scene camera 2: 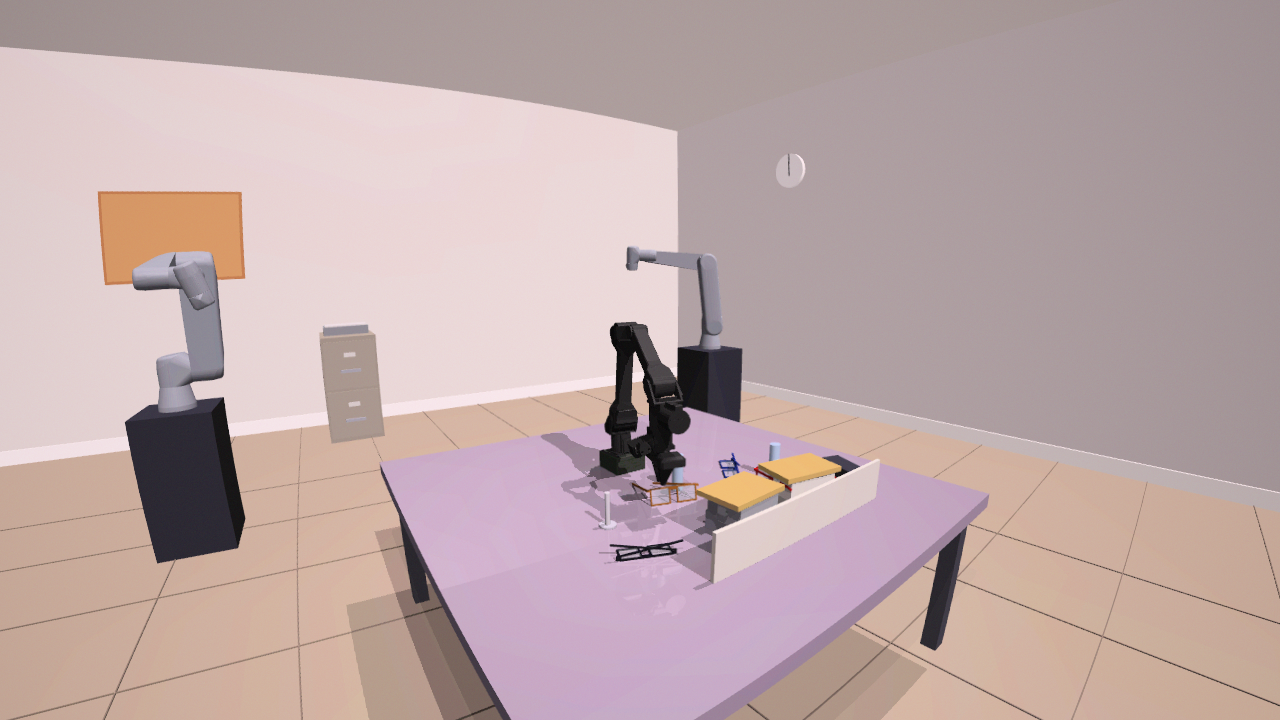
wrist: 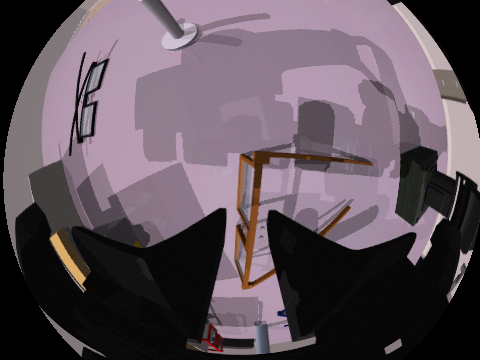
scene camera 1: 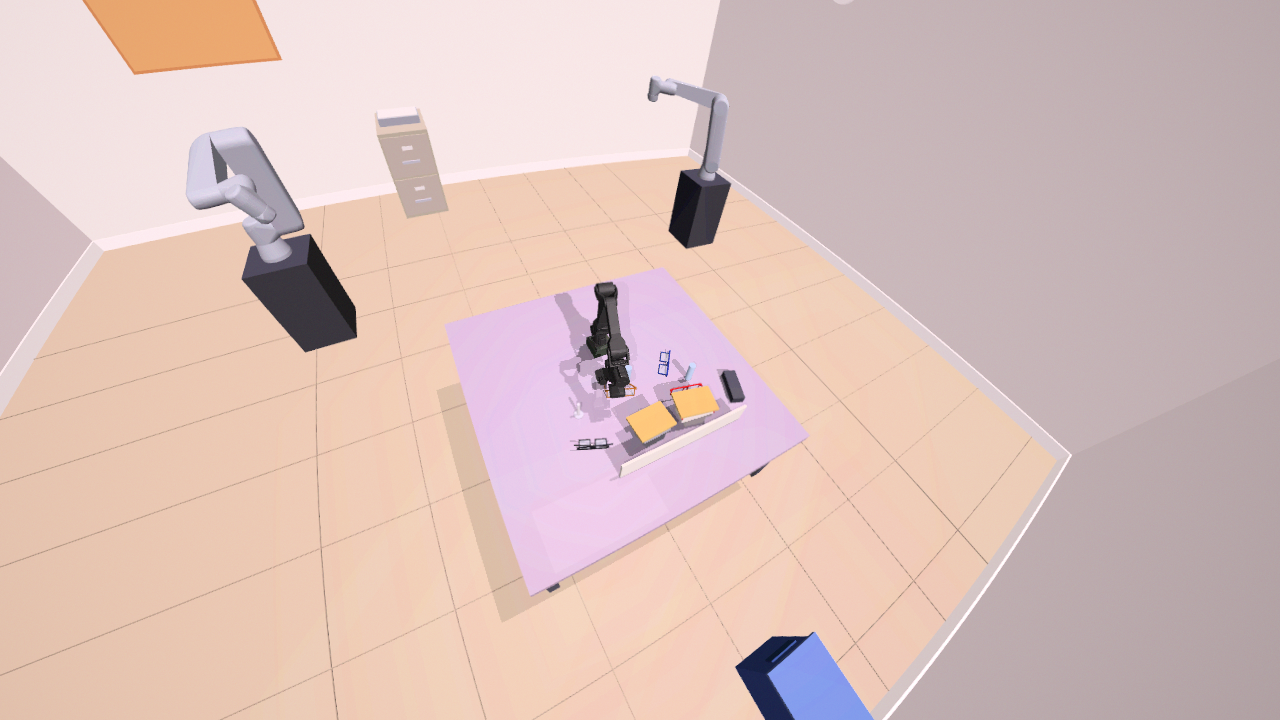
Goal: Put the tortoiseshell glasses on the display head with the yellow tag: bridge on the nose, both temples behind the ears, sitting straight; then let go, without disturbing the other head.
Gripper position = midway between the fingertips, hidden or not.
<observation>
I see my gripper (scene camera 2: 661, 483) and a white board (scene camera 2: 744, 543).
My gripper is seen too in the wrist view (wrist: 247, 216). The white board is seen too in scene camera 1 (scene camera 1: 665, 449).
</observation>
